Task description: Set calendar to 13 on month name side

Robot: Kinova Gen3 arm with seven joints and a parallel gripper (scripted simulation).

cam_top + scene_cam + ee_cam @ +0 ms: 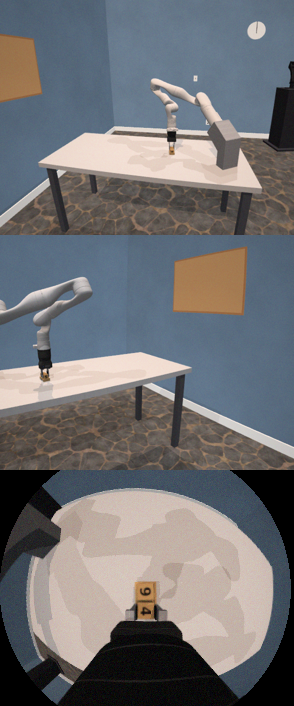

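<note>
The wooden tray lies 20 mm to the left of my hand and 30 mm below it.
</note>
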